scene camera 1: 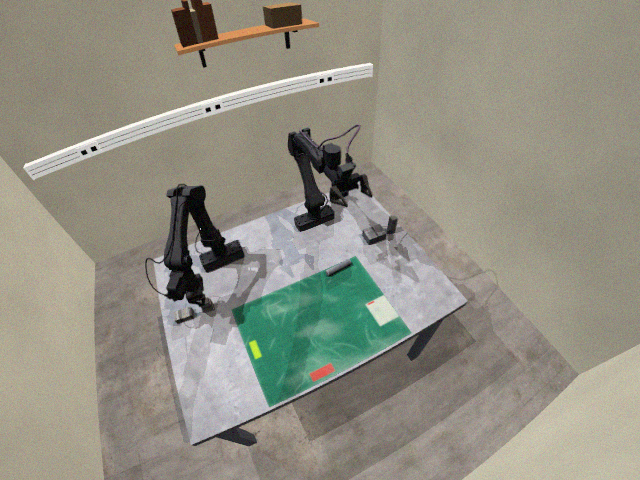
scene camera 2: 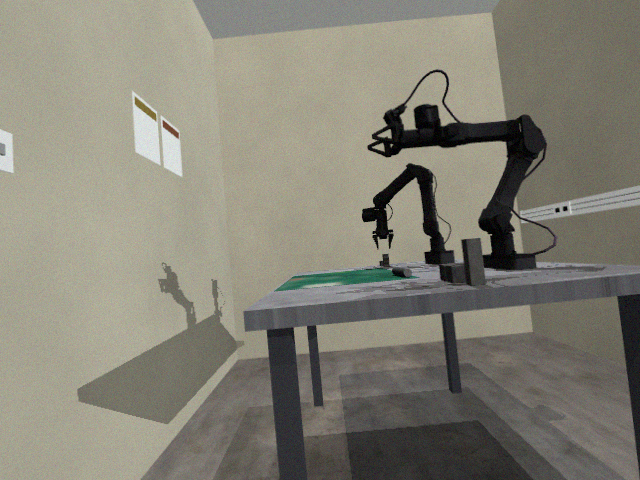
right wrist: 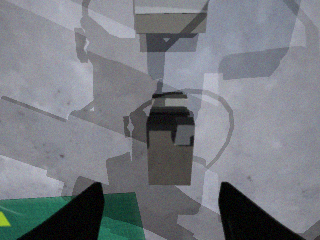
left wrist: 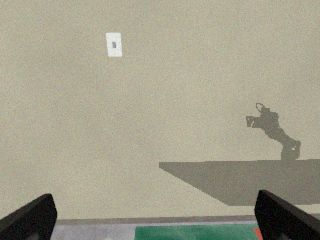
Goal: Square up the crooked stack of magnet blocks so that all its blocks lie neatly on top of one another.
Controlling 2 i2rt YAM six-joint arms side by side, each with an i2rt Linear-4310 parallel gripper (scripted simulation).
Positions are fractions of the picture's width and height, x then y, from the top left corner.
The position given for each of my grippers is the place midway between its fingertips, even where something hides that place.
Note:
I see my left gripper (scene camera 2: 0.58, 0.30), my right gripper (right wrist: 0.50, 0.80), a green mat (scene camera 1: 0.46, 0.70) and a grey block (scene camera 2: 0.74, 0.52).
The green mat shows as well in scene camera 2 (scene camera 2: 0.59, 0.57). My left gripper also shows in the left wrist view (left wrist: 0.49, 0.84).

